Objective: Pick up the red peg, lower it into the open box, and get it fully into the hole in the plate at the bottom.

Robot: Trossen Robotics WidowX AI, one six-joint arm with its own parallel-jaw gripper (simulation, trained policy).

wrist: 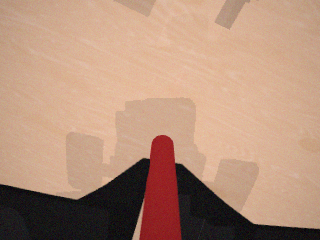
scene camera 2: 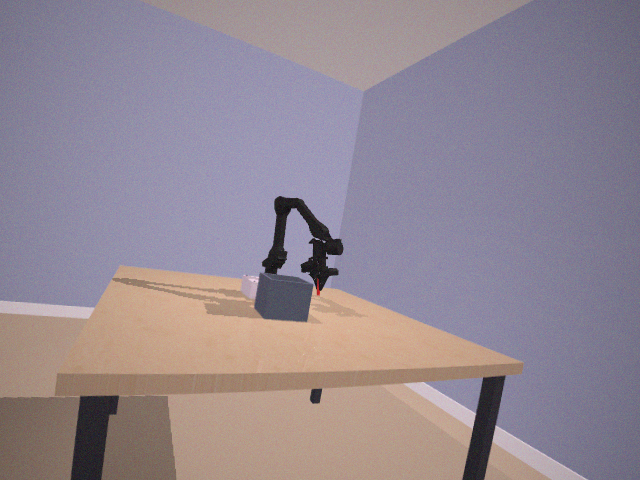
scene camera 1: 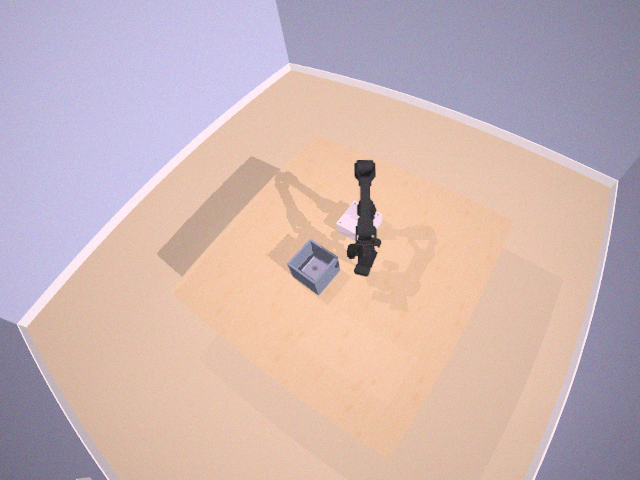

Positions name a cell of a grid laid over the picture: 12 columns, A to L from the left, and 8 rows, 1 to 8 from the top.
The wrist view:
my gripper: G6
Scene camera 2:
grey-blue box: F5
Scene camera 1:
grey-blue box: F5
